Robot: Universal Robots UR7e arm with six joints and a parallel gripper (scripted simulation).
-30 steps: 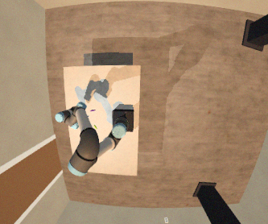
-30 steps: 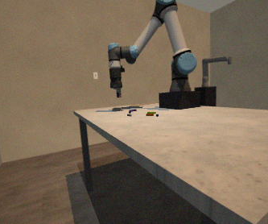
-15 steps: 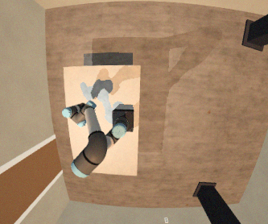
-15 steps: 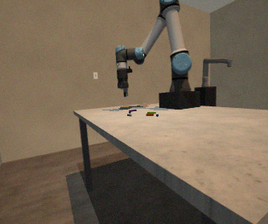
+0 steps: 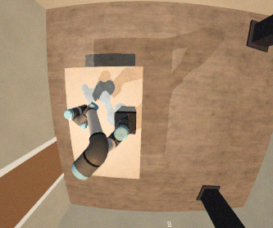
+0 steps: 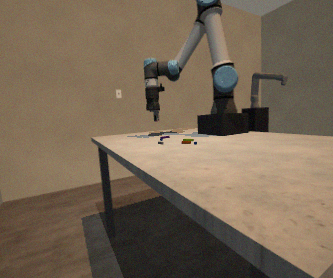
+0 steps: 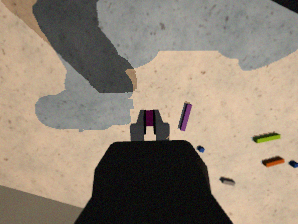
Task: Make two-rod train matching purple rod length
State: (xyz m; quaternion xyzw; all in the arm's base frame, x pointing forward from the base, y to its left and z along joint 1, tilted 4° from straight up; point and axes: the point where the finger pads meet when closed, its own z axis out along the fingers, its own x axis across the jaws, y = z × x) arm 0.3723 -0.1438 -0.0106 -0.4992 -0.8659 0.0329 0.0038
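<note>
Right now the orange rod is 2 cm behind my hand, 33 cm to the left of it and 11 cm below it. Round my hand: grey rod: 8 cm ahead, 27 cm to the left, 11 cm below; magenta rod: 1 cm below; purple rod: 2 cm behind, 8 cm to the left, 11 cm below.
</note>
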